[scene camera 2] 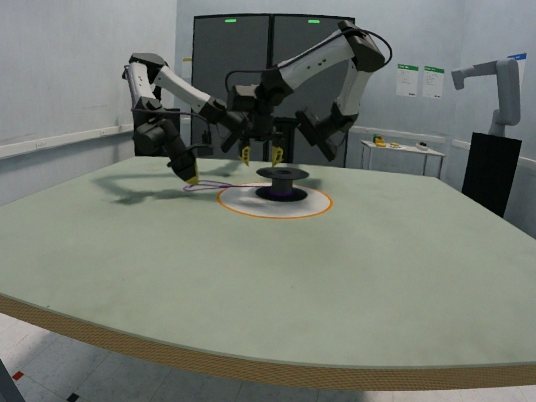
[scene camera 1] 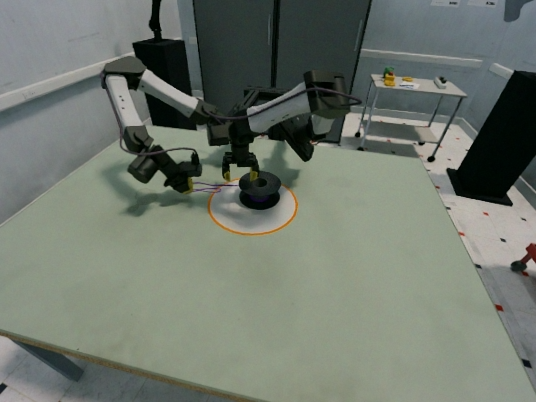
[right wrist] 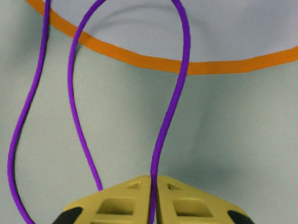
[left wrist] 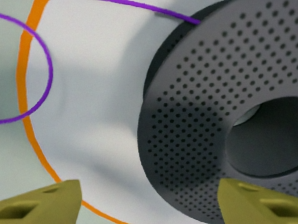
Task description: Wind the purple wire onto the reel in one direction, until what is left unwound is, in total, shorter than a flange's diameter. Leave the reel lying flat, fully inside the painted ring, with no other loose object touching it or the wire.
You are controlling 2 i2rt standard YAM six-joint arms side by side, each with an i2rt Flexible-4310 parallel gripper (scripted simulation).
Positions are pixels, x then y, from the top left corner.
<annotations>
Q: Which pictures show the black reel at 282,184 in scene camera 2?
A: Scene camera 2, scene camera 1 and the left wrist view only.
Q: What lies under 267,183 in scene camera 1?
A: A black reel.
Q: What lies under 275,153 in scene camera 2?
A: The left gripper.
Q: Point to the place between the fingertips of the left gripper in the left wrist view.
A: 149,187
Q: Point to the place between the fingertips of the left gripper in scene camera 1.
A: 240,181
</annotations>
